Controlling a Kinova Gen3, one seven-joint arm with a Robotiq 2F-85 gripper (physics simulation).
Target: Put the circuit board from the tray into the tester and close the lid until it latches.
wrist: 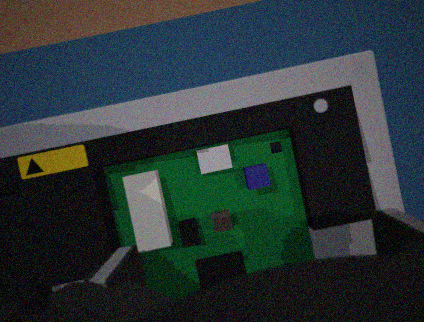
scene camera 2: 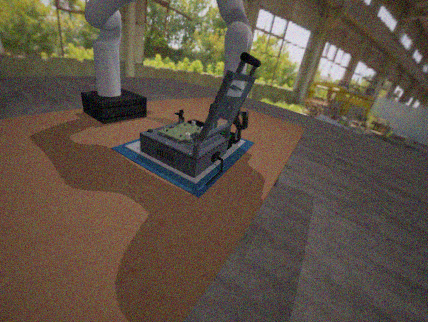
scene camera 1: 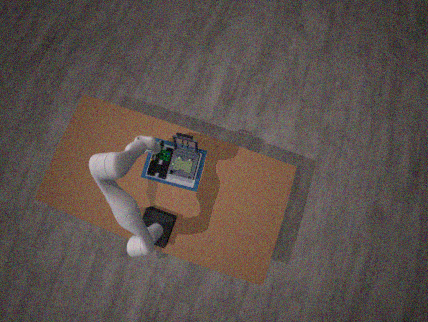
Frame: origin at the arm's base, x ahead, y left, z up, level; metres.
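Seen in the pictures: gripper, fingertip midpoint: point(wrist: 257, 253) point(scene camera 2: 224, 135) point(scene camera 1: 161, 152); arm's base at its link origin: point(scene camera 2: 109, 94) point(scene camera 1: 155, 230).
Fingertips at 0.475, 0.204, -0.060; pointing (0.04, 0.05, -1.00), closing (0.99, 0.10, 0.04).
Note:
Offsets run from my fingertips to a thing's middle, as dx, dy, dz. "spot": to the spot under its first point. Level surfaces: height alone.
The green circuit board {-0.012, -0.014, -0.002} point(scene camera 1: 165, 155) point(wrist: 217, 204) lies in the black tray point(scene camera 1: 156, 169) point(wrist: 329, 166), to the left of the grey tester {spot: +0.010, -0.274, -0.019} point(scene camera 1: 197, 166) point(scene camera 2: 181, 156). The tester's lid {+0.097, -0.169, +0.140} point(scene camera 1: 184, 140) point(scene camera 2: 232, 92) stands raised and tilted back, with its handle bar at the top. A pale green plate {-0.021, -0.182, +0.042} point(scene camera 1: 182, 165) point(scene camera 2: 181, 130) shows in the open tester bed. My gripper point(scene camera 2: 239, 126) is open and hangs low, close over the board, behind the lid in the second scene view. Nothing is between its fingers.
Tray and tester stand on a white plate on a blue mat {dz -0.023} point(scene camera 1: 198, 180) point(scene camera 2: 193, 188) point(wrist: 211, 54) on the brown table {dz -0.025} point(scene camera 1: 244, 207) point(scene camera 2: 101, 239). The arm's black base point(scene camera 1: 163, 220) point(scene camera 2: 114, 105) stands near the table's front edge. A yellow label {-0.072, +0.038, +0.003} point(wrist: 68, 158) is on the tray.

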